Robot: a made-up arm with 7 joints. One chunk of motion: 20 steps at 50 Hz.
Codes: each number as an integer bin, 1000 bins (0 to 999) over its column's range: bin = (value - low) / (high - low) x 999, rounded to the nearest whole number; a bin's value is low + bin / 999 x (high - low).
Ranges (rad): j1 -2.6..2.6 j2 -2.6..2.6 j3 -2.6..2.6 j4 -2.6..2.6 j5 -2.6..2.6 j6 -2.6..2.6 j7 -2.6..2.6
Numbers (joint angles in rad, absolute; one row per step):
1: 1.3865 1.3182 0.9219 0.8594 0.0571 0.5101 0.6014
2: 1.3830 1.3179 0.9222 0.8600 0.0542 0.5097 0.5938
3: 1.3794 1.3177 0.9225 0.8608 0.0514 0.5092 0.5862
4: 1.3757 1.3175 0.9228 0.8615 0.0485 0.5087 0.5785
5: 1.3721 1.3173 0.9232 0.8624 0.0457 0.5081 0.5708
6: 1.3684 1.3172 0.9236 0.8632 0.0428 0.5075 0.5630
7: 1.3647 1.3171 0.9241 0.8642 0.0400 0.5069 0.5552
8: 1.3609 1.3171 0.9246 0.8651 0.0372 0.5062 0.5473
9: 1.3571 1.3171 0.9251 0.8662 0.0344 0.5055 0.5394
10: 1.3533 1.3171 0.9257 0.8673 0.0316 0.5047 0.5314
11: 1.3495 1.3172 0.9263 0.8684 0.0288 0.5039 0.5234
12: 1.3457 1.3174 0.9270 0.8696 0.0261 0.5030 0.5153
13: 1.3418 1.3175 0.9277 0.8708 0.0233 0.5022 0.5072
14: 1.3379 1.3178 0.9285 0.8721 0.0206 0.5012 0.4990
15: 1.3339 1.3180 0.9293 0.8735 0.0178 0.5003 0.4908
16: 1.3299 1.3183 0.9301 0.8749 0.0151 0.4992 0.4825
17: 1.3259 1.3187 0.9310 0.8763 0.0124 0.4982 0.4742
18: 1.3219 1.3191 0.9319 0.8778 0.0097 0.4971 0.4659
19: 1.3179 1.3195 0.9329 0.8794 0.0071 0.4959 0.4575
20: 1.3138 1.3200 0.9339 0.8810 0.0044 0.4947 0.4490
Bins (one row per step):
1: 766 753 677 665 510 597 615
2: 765 753 677 665 510 597 614
3: 765 753 677 665 509 597 612
4: 764 753 677 665 509 597 611
5: 763 753 677 665 508 597 609
6: 762 753 677 665 508 597 608
7: 762 753 677 666 507 597 606
8: 761 753 677 666 507 597 605
9: 760 753 677 666 506 597 603
10: 759 753 677 666 506 596 602
11: 759 753 677 666 505 596 600
12: 758 753 678 667 505 596 598
13: 757 753 678 667 504 596 597
14: 757 753 678 667 503 596 595
15: 756 753 678 667 503 596 594
16: 755 753 678 668 502 595 592
17: 754 753 678 668 502 595 591
18: 753 753 679 668 501 595 589
19: 753 753 679 668 501 595 587
20: 752 753 679 669 500 595 586

